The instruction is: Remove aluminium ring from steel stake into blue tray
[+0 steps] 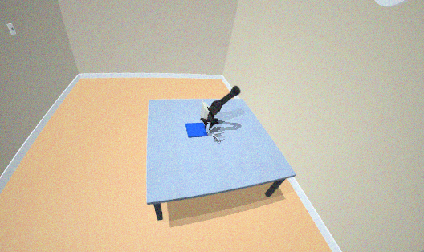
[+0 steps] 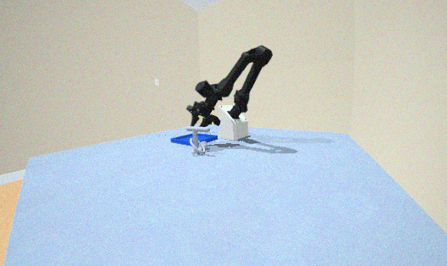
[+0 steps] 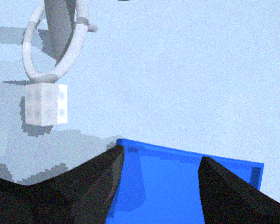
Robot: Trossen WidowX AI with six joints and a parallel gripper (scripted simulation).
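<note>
Right now my gripper tip is 10 cm to the right of the aluminium ring, 5 cm short of it and 5 cm above it. From my gripper tip the other things lie so: blue tray: 10 cm to the right, 7 cm below, 7 cm behind.
</note>
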